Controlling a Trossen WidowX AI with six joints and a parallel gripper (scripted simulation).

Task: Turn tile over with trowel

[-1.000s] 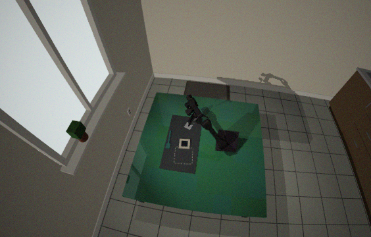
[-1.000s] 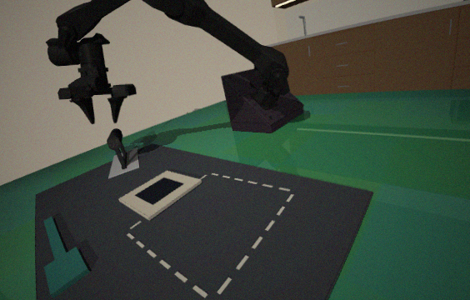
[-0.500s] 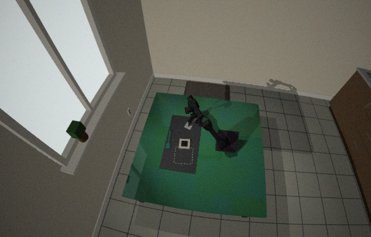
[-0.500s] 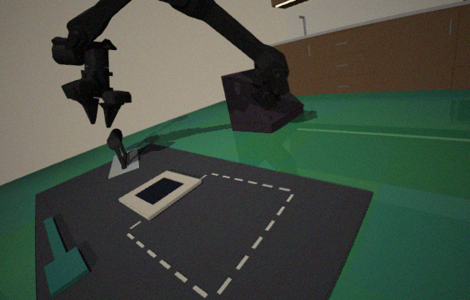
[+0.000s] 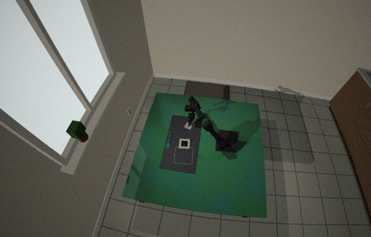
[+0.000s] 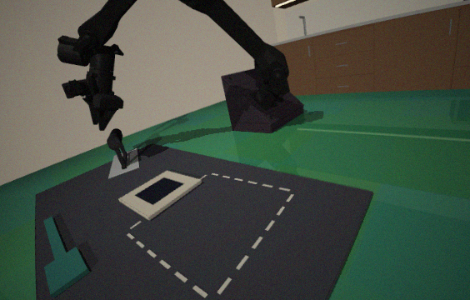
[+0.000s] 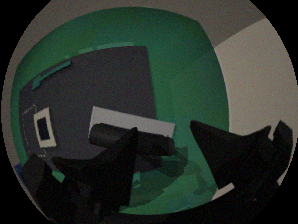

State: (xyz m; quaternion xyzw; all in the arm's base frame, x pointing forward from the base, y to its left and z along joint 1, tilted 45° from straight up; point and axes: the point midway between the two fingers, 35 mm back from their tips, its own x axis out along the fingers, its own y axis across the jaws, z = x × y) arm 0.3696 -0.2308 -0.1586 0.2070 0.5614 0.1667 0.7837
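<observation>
Now: gripper tip 20 mm past the trowel, 60 mm to the right of it and 70 mm above it. Also, from my gripper tip: dark mat (20 mm ahead, 300 mm to the left, 130 mm below); then teal piece (160 mm ahead, 330 mm to the left, 110 mm below); then tile (10 mm behind, 320 mm to the left, 100 mm below).
</observation>
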